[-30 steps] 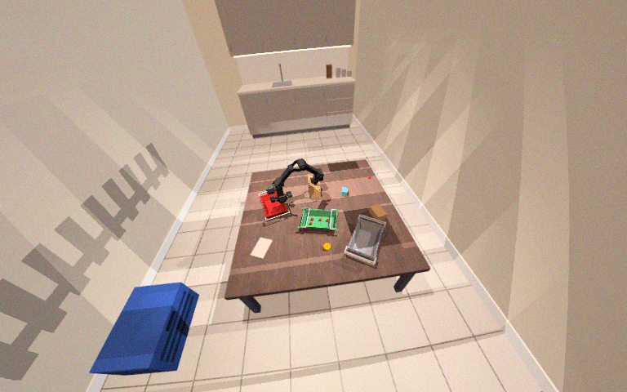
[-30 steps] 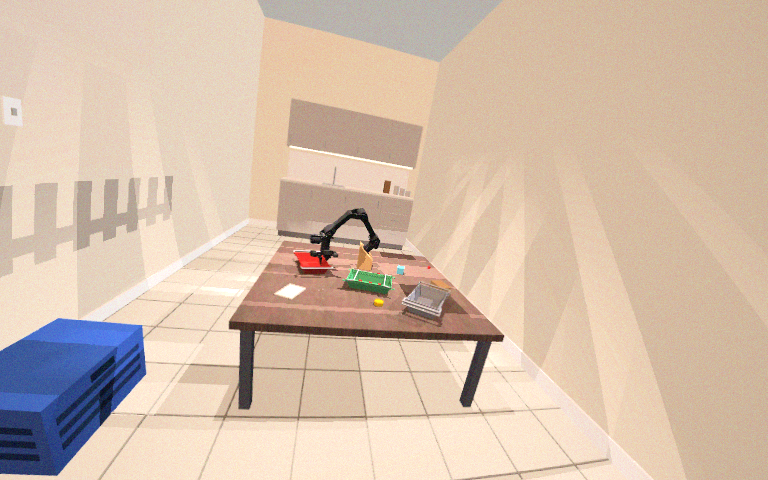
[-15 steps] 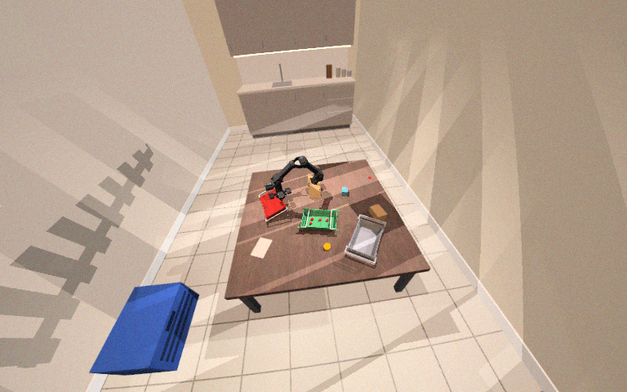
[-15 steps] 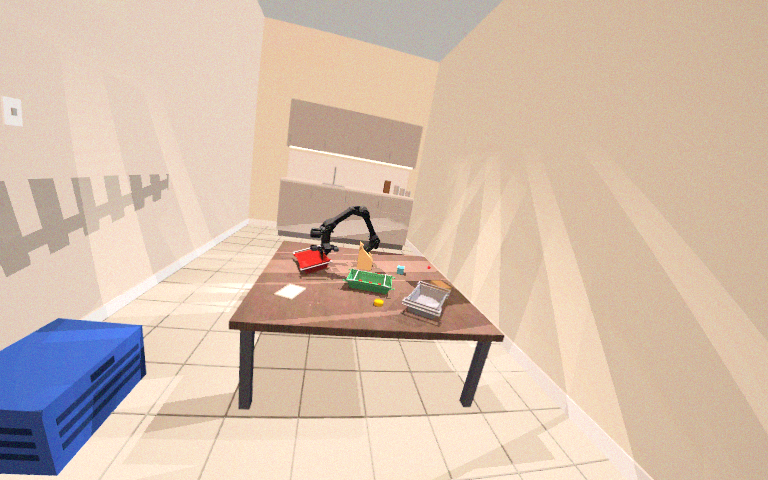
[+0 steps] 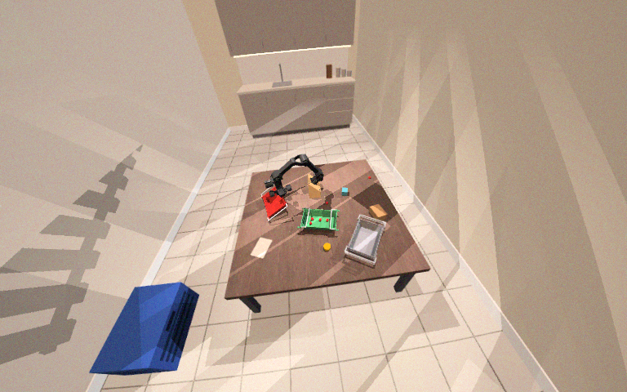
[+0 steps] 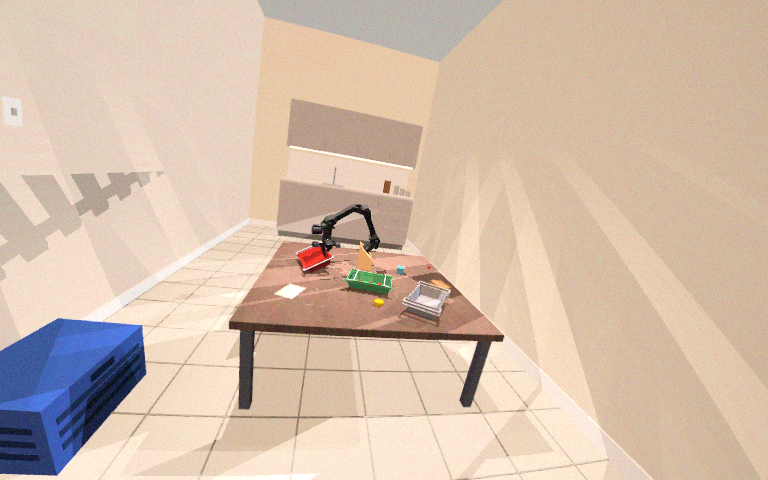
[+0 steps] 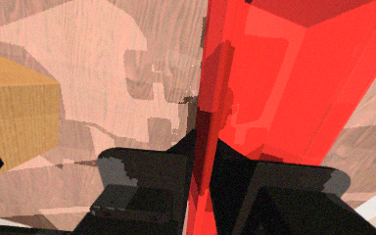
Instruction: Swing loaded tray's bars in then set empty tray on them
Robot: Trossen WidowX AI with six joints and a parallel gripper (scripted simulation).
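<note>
Now: gripper tip 8 cm to the left of the red tray and 1 cm short of it. The rest, counted from my gripper tip: white sheet: 40 cm ahead, 21 cm to the right, 8 cm below; cyan cube: 56 cm to the left, 6 cm below, 2 cm ahead; small red block: 37 cm to the left, 10 cm ahead, 7 cm below.
</note>
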